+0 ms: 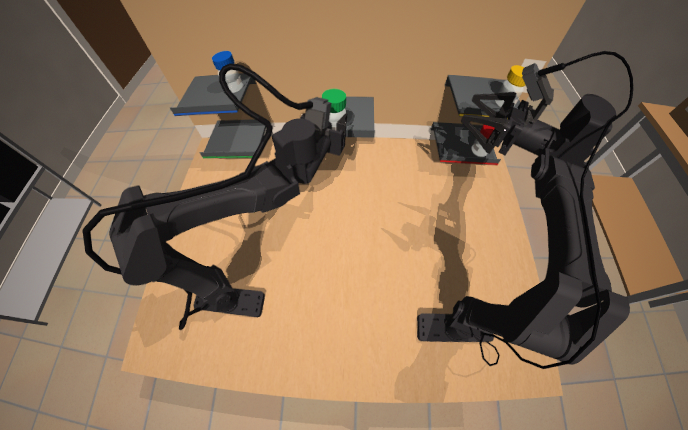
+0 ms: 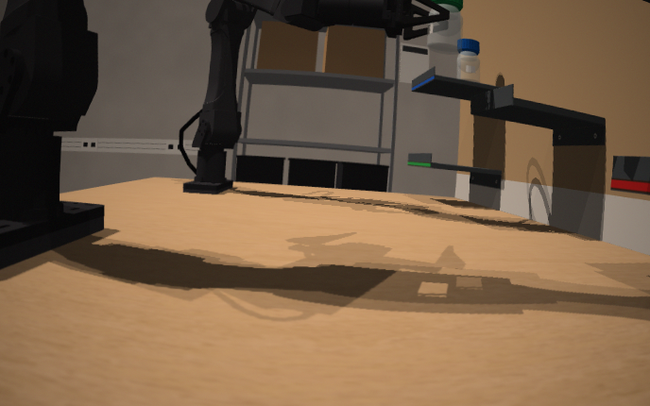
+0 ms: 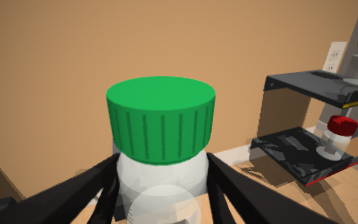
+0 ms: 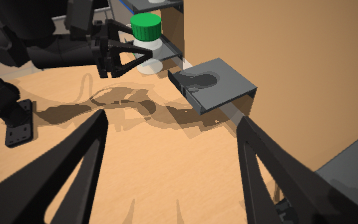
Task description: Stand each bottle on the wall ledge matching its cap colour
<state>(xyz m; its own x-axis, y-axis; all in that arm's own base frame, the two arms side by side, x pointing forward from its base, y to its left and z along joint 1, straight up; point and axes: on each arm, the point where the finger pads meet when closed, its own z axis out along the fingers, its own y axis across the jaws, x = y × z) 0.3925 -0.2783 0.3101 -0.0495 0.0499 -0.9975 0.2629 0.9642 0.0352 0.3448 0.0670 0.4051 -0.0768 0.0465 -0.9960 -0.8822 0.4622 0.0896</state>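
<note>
Right now the blue-capped bottle is 320 mm to the left of my left hand, 140 mm ahead of it and 10 mm above it. Also, from my left hand: green-capped bottle 10 mm below; then yellow-capped bottle 460 mm to the right, 150 mm ahead, 10 mm above; then red-capped bottle 460 mm to the right, 180 mm below, 150 mm ahead.
</note>
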